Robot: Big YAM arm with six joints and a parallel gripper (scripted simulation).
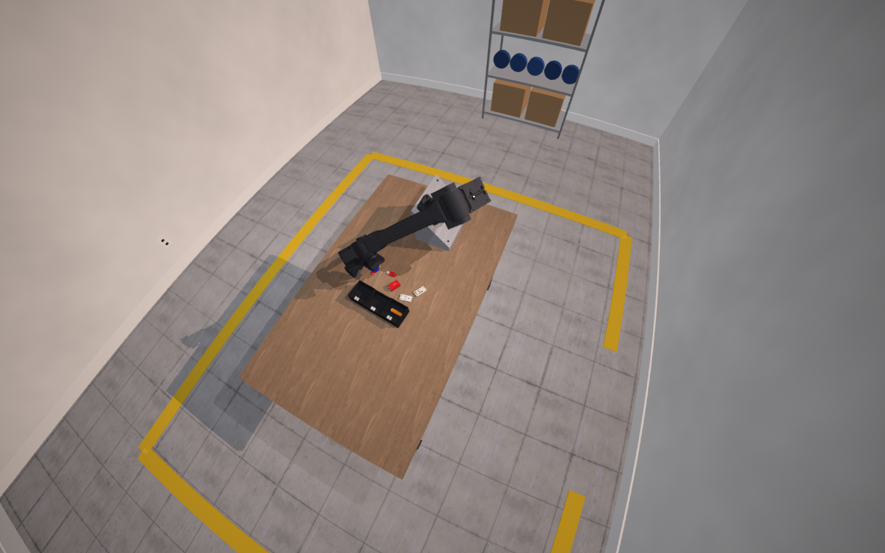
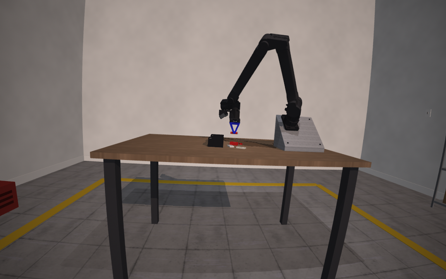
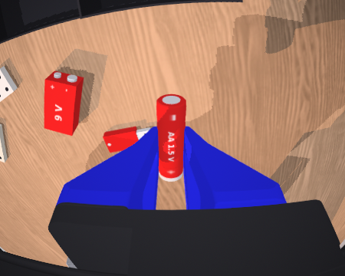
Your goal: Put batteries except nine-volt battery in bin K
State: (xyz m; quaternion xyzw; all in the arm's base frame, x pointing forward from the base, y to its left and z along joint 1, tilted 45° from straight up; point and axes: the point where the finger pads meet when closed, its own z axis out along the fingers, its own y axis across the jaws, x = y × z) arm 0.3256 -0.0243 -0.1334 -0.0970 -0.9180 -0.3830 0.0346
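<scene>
My hand is right at the red cylindrical battery. Round my hand: black bin (120 mm ahead, 70 mm to the left, 50 mm below); red nine-volt battery (20 mm ahead, 80 mm to the left, 60 mm below); red USB stick (40 mm behind, 40 mm to the left, 70 mm below).
</scene>
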